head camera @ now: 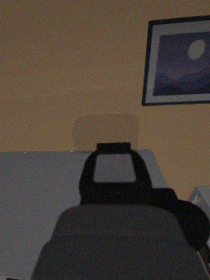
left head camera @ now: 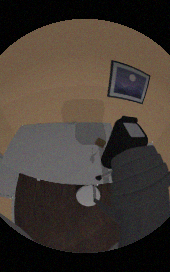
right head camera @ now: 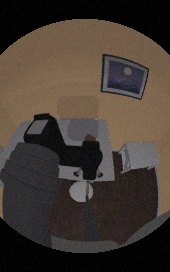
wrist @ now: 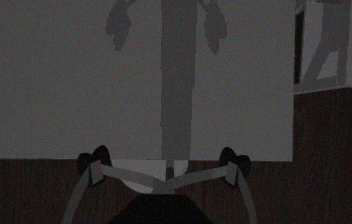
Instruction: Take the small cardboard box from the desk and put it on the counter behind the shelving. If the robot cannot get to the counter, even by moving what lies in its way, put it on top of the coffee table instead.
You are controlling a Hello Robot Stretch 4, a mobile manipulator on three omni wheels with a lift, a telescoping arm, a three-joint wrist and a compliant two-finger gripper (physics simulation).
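Seen in the pictures: gripper, fingertip midpoint: (left head camera: 108,176) (wrist: 165,159); robot's base at its link origin: (left head camera: 87,194) (right head camera: 81,190).
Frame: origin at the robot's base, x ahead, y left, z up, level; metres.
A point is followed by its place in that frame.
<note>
The small brown cardboard box (left head camera: 100,142) @(x 0.511, y -0.096, z 0.972 m) (right head camera: 89,137) @(x 0.529, y -0.097, z 0.973 m) sits on the grey-white desk (head camera: 30,200) @(x 0.442, y 0.495, z 0.922 m) (left head camera: 45,150) @(x 0.445, y 0.457, z 0.922 m) (right head camera: 106,132) @(x 0.646, y -0.292, z 0.923 m) (wrist: 240,75) @(x 0.290, y -0.215, z 0.923 m), towards its right side; the arm and wrist partly hide it in the right head view. It does not show in the wrist view. My gripper (wrist: 165,159) @(x 0.171, y -0.088, z 1.042 m) (right head camera: 89,174) @(x 0.171, y -0.088, z 1.042 m) is open and empty, at the desk's front edge, with the box farther back over the desk. A low white table (right head camera: 142,152) @(x 0.603, y -1.209, z 0.423 m), perhaps the coffee table, stands right of the desk. The counter and shelving do not show.
A round white object (left head camera: 87,196) @(x -0.022, y 0.010, z 0.186 m) (right head camera: 79,192) @(x -0.027, y 0.019, z 0.187 m) (wrist: 142,165) @(x -0.047, y 0.041, z 0.187 m) stands below the gripper, in front of the desk, on the dark wood floor (left head camera: 45,215) @(x -0.596, y 0.833, z -0.027 m) (right head camera: 135,200) @(x -0.392, y -1.174, z -0.027 m) (wrist: 320,160) @(x -0.072, y -1.042, z -0.027 m). A framed picture (head camera: 177,65) @(x 0.913, y -0.393, z 1.528 m) (left head camera: 129,81) @(x 0.911, y -0.455, z 1.535 m) (right head camera: 125,77) @(x 0.911, y -0.470, z 1.513 m) hangs on the wall behind.
</note>
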